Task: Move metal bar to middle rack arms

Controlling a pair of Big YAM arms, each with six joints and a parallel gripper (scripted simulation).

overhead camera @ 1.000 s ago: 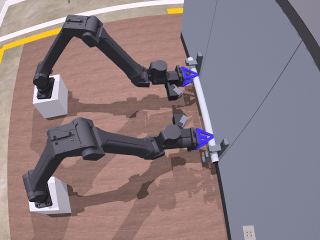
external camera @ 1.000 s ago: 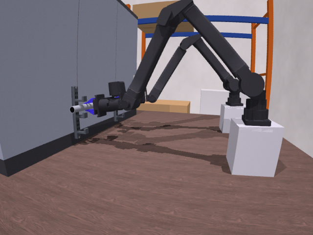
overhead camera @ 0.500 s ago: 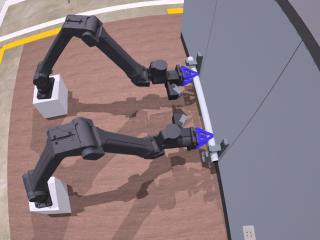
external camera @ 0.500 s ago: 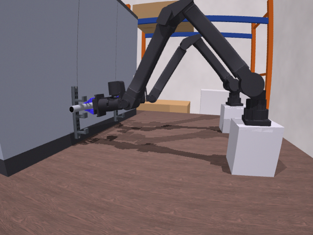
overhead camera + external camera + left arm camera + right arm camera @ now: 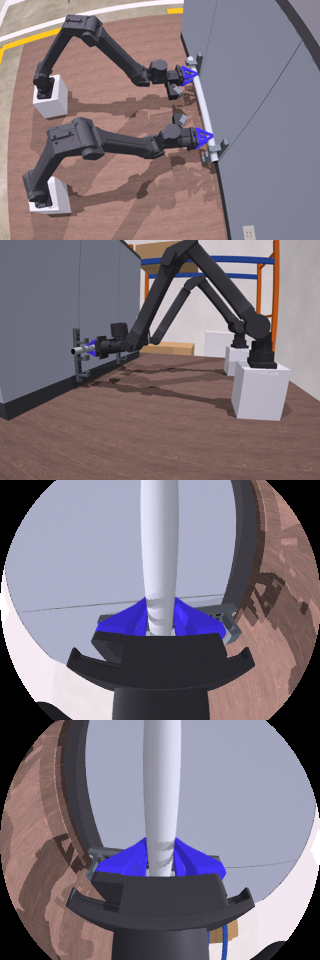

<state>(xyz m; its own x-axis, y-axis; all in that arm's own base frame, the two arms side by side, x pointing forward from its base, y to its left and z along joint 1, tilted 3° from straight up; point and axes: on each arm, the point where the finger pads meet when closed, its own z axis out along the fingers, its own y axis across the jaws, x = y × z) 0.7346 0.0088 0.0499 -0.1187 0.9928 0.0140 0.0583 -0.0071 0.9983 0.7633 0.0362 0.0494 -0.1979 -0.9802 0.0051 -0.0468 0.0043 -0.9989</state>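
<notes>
Right now my right hand is 150 mm to the right of the metal bar. From my right hand the other things lie so: grey wall panel: 190 mm ahead, 120 mm to the left, 270 mm above.
My left gripper is now 15 cm to the left of the metal bar. From my left hand the other things lie so: grey wall panel: 19 cm ahead, 17 cm to the right, 27 cm above.
</notes>
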